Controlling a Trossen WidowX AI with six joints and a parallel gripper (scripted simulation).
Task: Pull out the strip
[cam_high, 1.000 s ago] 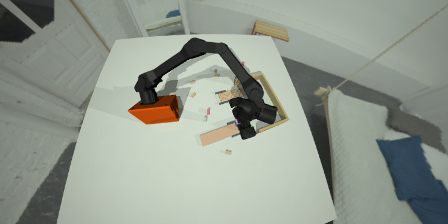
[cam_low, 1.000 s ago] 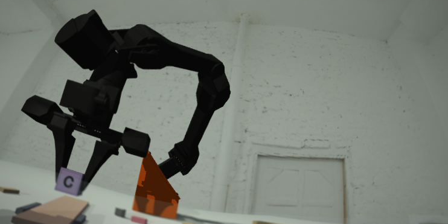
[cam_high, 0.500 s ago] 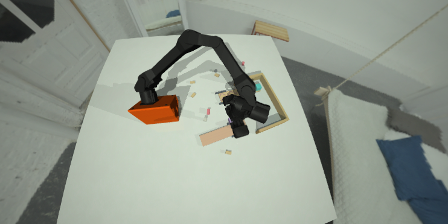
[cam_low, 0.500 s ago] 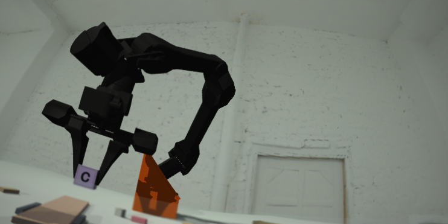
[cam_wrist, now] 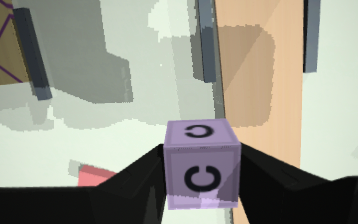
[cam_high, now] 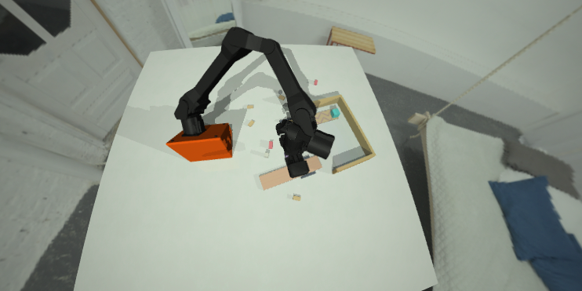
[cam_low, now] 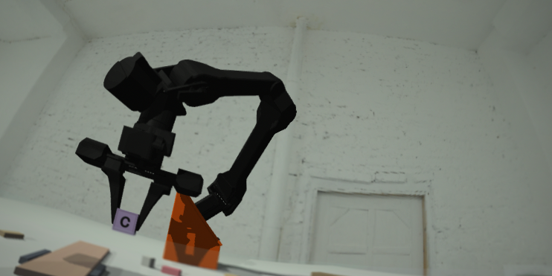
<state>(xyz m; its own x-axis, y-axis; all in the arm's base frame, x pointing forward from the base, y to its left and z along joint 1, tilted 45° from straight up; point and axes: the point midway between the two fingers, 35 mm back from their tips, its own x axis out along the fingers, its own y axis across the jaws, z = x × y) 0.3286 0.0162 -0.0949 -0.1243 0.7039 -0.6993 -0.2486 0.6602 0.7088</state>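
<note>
My gripper tip is 50 mm to the left of the peach-coloured strip, 50 mm above it and 10 mm short of it. The rest, counted from my gripper tip: cube (10 mm above); grey ball (340 mm to the left, 50 mm below, 30 mm behind).
</note>
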